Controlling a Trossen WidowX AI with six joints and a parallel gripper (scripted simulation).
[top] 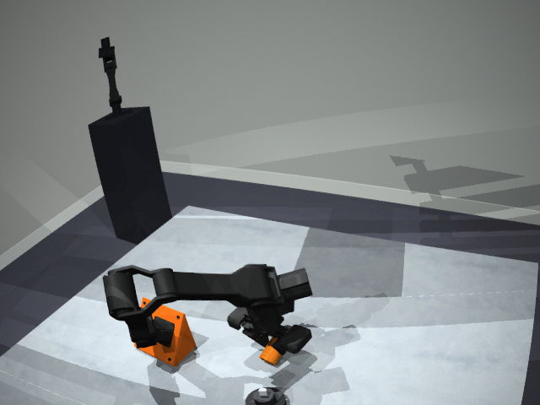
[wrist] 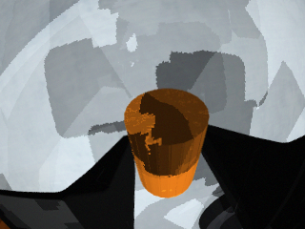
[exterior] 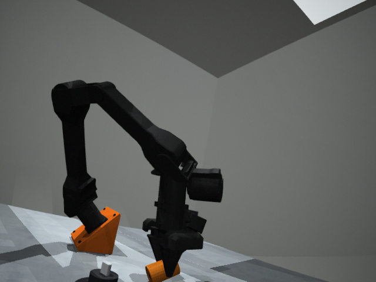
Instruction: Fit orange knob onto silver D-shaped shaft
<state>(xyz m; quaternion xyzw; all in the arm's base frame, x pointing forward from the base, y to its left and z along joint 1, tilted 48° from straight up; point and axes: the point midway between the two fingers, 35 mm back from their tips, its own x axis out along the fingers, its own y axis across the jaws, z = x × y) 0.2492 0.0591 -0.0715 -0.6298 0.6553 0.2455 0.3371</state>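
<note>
My gripper tip is now 60 mm short of the round dark pedestal and 140 mm to the left of it. Round my gripper tip: orange knob (10 mm to the left, 10 mm above).
</note>
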